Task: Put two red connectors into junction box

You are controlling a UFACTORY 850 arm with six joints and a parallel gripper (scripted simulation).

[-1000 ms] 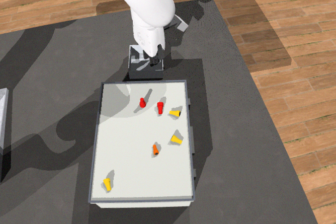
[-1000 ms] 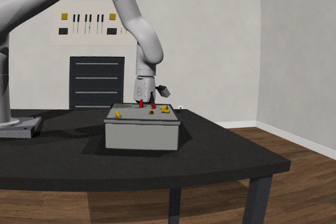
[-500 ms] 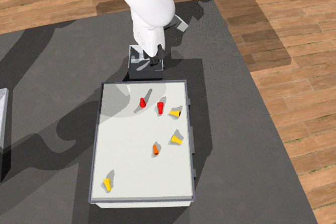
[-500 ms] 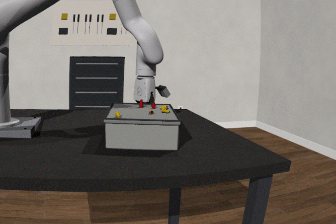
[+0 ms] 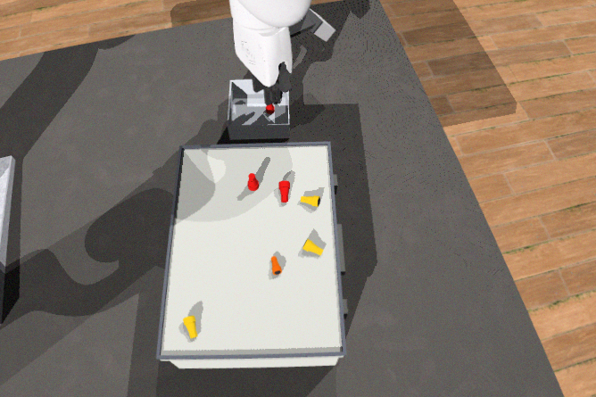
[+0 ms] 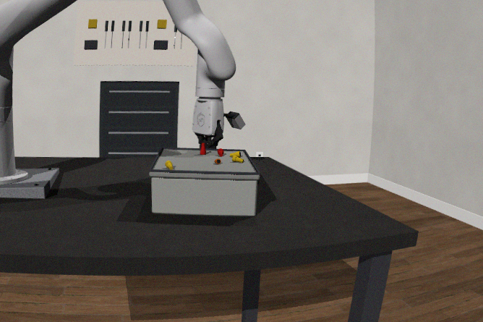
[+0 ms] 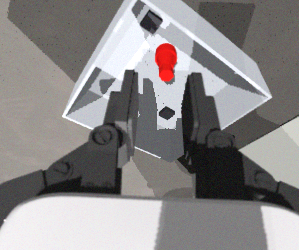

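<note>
Now: hand 2 cm past the steel junction box, 1 cm to the left of it and 6 cm above it. Also, from my hand: tool case: 9 cm behind, 27 cm to the right; orange connector: 7 cm behind, 32 cm to the right, 3 cm above.
</note>
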